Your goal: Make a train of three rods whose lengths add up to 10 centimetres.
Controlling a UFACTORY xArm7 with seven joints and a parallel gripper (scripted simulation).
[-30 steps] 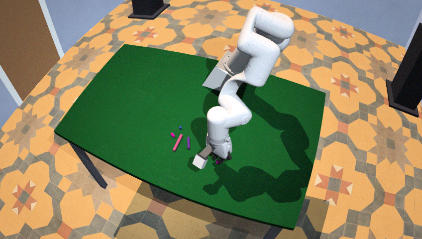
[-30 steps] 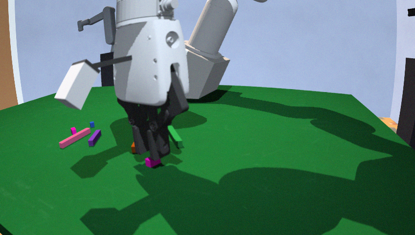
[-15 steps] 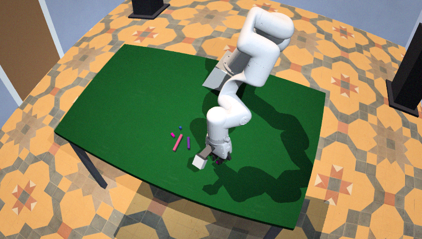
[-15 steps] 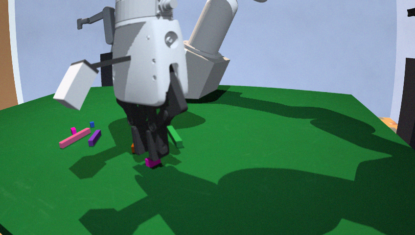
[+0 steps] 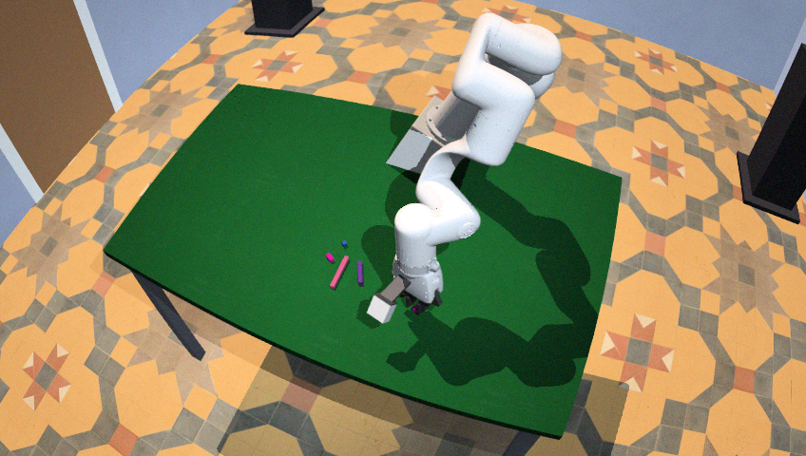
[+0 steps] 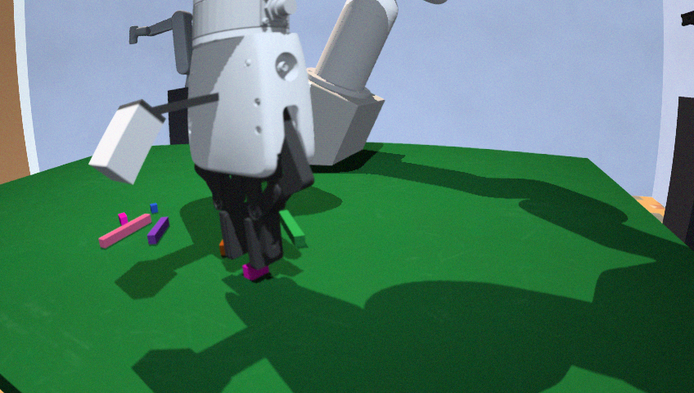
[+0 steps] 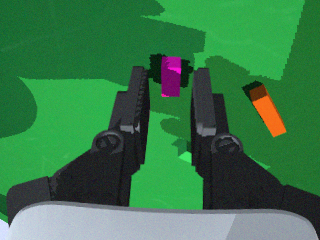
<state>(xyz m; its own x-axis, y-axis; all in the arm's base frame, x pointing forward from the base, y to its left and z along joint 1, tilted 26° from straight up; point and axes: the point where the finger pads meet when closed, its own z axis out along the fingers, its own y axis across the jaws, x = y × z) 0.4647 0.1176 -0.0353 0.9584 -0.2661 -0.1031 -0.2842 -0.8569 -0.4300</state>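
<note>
Now: hand 30 mm above the magenta rod. Also, from my hand: purple rod: 40 mm behind, 160 mm to the right, 30 mm below; green rod: 100 mm behind, 10 mm to the right, 30 mm below; orange rod: 40 mm behind, 50 mm to the right, 30 mm below.
</note>
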